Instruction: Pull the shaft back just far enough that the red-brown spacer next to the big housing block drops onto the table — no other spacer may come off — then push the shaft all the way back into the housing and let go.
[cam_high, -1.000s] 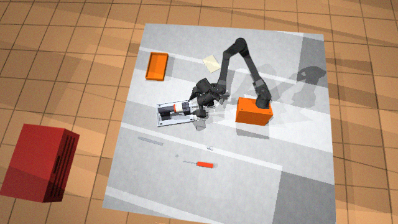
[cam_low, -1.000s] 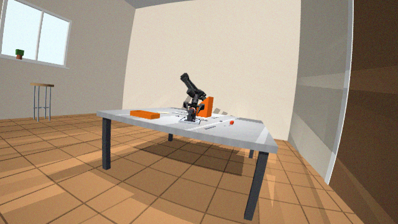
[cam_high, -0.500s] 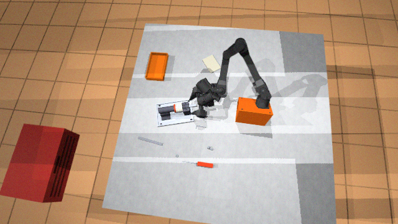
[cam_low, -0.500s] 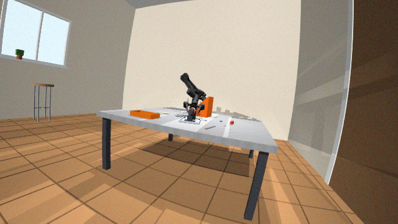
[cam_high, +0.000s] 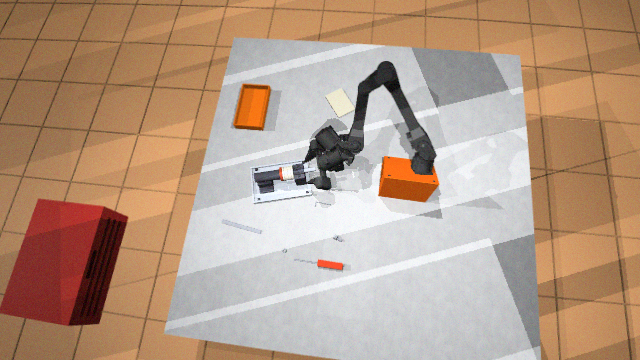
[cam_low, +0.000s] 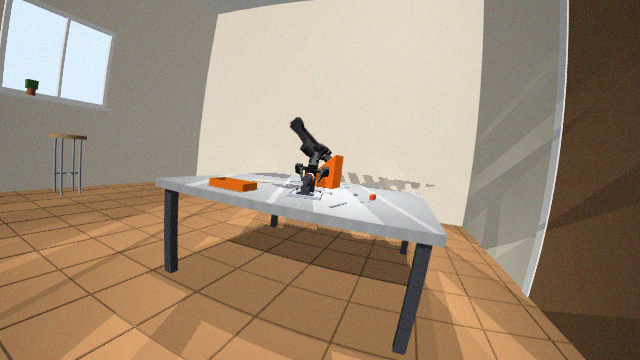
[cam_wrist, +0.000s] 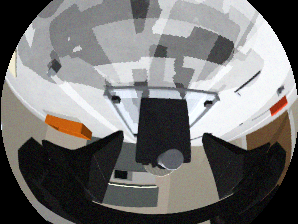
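My gripper tip is 4 cm short of the shaft, 2 cm below it and 1 cm to the right of it. From my gripper tip the other things lie so: grey bar (25 cm ahead, 20 cm to the left, 5 cm below); red-brown spacer (9 cm ahead, 2 cm above, 1 cm to the left); cream pad (33 cm to the right, 13 cm behind, 5 cm below).
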